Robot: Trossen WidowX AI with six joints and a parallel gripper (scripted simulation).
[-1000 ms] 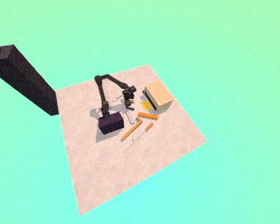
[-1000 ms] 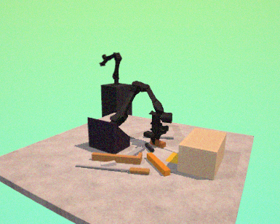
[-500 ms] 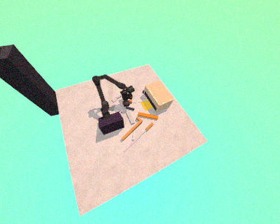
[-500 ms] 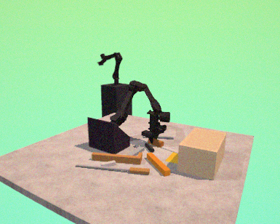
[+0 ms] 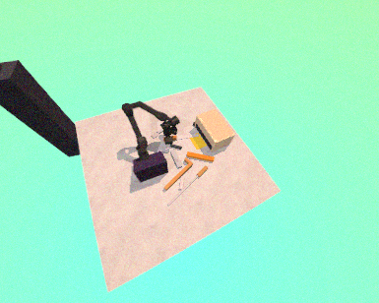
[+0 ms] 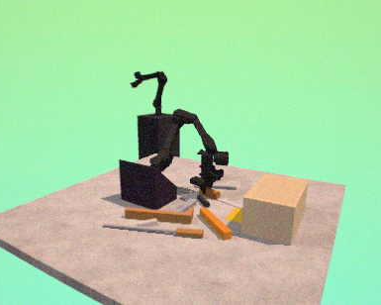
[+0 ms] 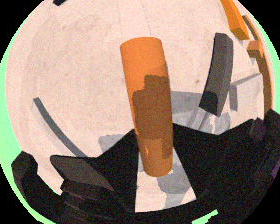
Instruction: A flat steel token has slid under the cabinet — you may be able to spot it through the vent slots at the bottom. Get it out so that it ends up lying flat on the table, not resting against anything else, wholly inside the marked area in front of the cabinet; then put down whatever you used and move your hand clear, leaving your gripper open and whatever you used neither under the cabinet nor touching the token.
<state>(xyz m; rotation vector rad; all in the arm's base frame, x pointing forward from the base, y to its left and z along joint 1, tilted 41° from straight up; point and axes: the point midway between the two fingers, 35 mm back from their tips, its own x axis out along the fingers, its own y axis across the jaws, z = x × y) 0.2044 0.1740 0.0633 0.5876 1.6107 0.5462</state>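
Right now my gripper tip is 1 cm short of the dark-handled tool and 7 cm to the left of it. From my gripper tip the other things lie so: orange bar 21 cm ahead, 23 cm to the right, 1 cm above.
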